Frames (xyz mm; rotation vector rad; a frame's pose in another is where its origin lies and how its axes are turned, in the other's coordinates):
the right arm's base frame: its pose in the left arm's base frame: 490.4 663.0 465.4 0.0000 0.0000 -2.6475
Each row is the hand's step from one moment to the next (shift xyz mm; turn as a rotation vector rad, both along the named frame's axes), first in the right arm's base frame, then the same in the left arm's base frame.
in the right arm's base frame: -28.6 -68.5 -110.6 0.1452 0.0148 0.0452
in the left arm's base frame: -7.3 73.9 -110.6 -0.1208 -0.0819 0.0452
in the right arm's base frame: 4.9 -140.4 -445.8 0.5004 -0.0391 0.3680
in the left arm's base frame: -70.9 121.3 -445.8 -0.4591 -0.2029 0.3680
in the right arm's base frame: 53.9 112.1 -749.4 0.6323 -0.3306 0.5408
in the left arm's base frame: 5.7 -124.3 -749.4 -0.7135 -0.0088 0.5408
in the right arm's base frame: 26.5 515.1 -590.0 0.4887 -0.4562 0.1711
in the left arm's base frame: 220.9 -466.1 -590.0 -0.6466 0.1699 0.1711
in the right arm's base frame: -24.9 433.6 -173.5 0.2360 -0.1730 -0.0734
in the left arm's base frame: 227.5 -369.9 -173.5 -0.2898 0.0404 -0.0734
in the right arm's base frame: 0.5 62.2 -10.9 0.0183 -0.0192 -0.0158
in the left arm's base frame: 29.1 -55.0 -10.9 -0.0252 0.0082 -0.0158
